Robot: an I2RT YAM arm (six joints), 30 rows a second.
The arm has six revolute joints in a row. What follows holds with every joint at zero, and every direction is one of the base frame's.
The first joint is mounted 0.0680 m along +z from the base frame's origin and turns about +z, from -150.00 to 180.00 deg.
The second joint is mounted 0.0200 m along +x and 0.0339 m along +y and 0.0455 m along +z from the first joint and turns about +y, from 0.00 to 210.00 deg.
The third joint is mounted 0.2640 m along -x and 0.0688 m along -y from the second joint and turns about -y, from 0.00 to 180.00 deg.
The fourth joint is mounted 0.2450 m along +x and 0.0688 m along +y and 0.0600 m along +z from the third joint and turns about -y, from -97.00 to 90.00 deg.
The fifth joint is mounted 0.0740 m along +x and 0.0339 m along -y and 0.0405 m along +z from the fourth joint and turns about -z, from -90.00 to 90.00 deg.
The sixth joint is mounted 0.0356 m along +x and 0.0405 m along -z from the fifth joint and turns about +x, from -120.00 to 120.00 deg.
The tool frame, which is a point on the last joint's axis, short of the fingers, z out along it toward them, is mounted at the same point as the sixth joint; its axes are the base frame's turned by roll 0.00, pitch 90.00 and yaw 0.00 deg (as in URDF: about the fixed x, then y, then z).
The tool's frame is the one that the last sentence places.
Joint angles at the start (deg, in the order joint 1, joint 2, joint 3, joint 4, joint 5, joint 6):
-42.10, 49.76, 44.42, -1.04, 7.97, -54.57
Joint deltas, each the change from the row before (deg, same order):
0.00, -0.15, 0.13, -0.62, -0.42, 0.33
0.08, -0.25, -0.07, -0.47, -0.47, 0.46
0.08, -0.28, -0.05, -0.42, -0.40, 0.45
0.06, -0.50, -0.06, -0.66, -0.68, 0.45
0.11, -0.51, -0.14, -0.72, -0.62, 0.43
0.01, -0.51, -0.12, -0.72, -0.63, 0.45
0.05, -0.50, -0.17, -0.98, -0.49, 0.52
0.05, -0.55, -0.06, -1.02, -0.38, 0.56
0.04, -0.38, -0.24, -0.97, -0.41, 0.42
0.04, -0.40, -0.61, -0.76, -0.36, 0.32
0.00, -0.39, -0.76, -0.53, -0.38, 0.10
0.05, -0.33, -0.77, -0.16, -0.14, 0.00
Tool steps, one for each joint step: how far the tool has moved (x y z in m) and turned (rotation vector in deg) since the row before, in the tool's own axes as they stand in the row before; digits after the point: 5 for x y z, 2 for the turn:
-0.00015, 0.00006, -0.00079, -0.52, -0.15, 0.28
0.00001, 0.00078, -0.00102, -0.55, -0.28, 0.41
-0.00011, 0.00051, -0.00117, -0.44, -0.27, 0.42
-0.00014, 0.00046, -0.00209, -0.62, -0.46, 0.42
0.00009, 0.00104, -0.00205, -0.72, -0.37, 0.38
0.00030, 0.00077, -0.00204, -0.65, -0.30, 0.42
0.00077, 0.00149, -0.00193, -0.84, -0.02, 0.46
0.00042, 0.00091, -0.00230, -0.68, 0.00, 0.51
0.00128, 0.00206, -0.00129, -0.93, 0.18, 0.36
0.00244, 0.00345, -0.00076, -1.00, 0.31, 0.26
0.00285, 0.00376, -0.00042, -0.93, 0.28, 0.05
0.00251, 0.00339, -0.00011, -0.58, 0.24, -0.04

